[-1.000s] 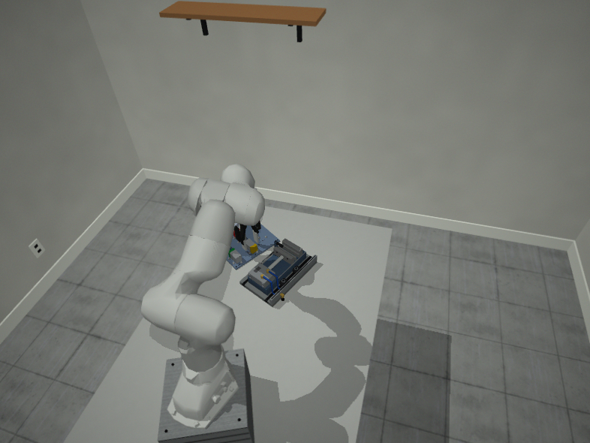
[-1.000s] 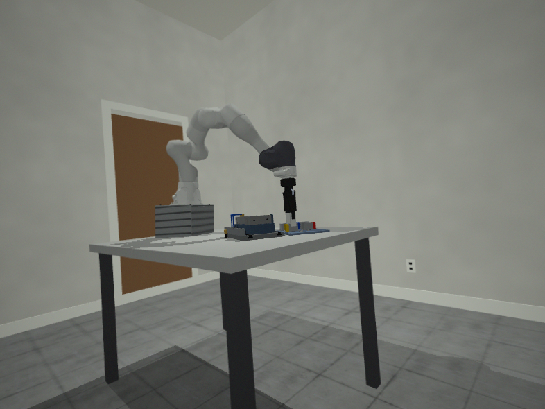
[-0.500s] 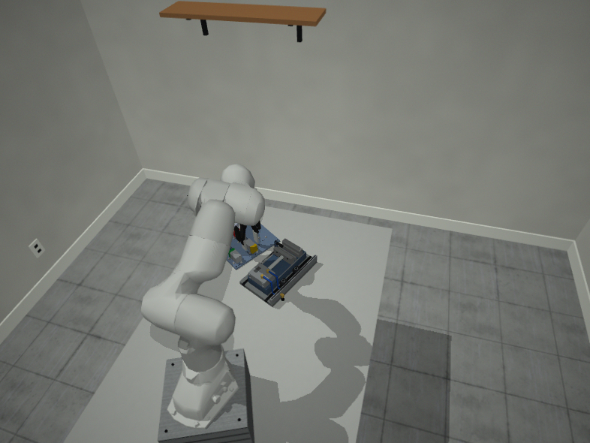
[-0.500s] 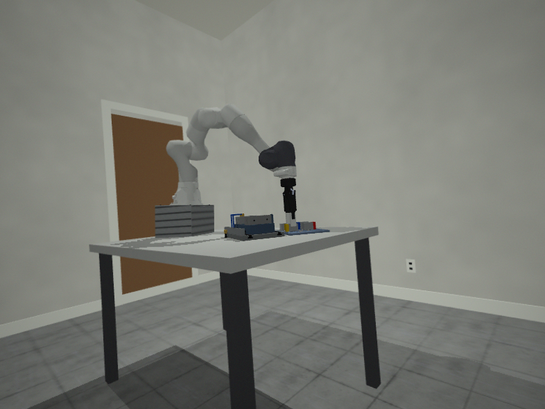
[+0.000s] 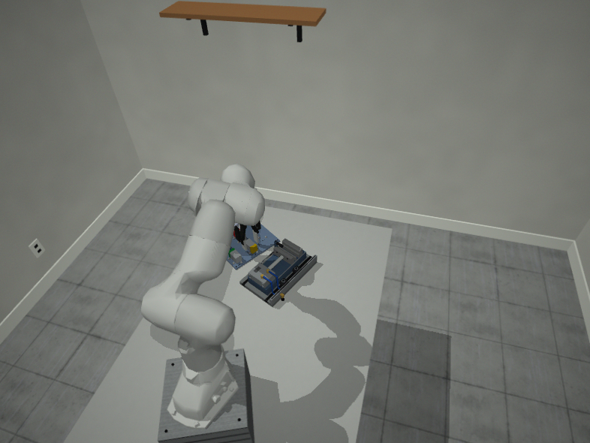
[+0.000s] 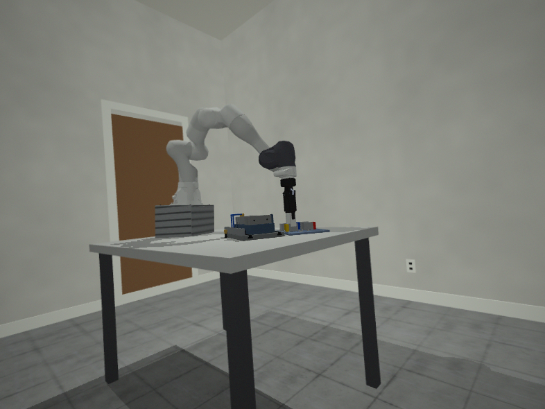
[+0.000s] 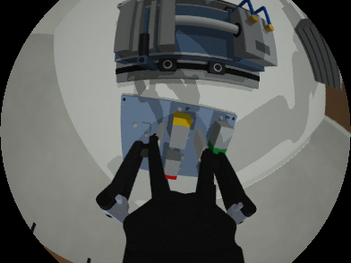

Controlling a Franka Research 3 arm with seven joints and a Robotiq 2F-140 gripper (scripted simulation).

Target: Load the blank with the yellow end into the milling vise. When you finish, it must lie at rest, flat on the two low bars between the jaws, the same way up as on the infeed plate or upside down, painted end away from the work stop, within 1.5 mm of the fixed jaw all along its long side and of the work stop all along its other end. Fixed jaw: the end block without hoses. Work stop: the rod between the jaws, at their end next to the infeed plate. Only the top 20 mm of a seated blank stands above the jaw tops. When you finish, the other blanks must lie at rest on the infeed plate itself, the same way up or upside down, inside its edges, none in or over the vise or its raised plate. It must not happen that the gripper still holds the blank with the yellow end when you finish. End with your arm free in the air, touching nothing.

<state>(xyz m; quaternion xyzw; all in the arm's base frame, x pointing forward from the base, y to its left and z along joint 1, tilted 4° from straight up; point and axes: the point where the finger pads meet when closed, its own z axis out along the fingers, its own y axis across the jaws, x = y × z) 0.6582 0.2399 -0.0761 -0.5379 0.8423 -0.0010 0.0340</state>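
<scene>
The yellow-ended blank lies 40 mm below my hand. From my hand the other things lie so: red-ended blank 40 mm ahead, 80 mm to the left, 40 mm below; then green-ended blank 80 mm behind, 40 mm to the left, 40 mm below; then blue infeed plate 20 mm ahead, 40 mm to the left, 60 mm below.
</scene>
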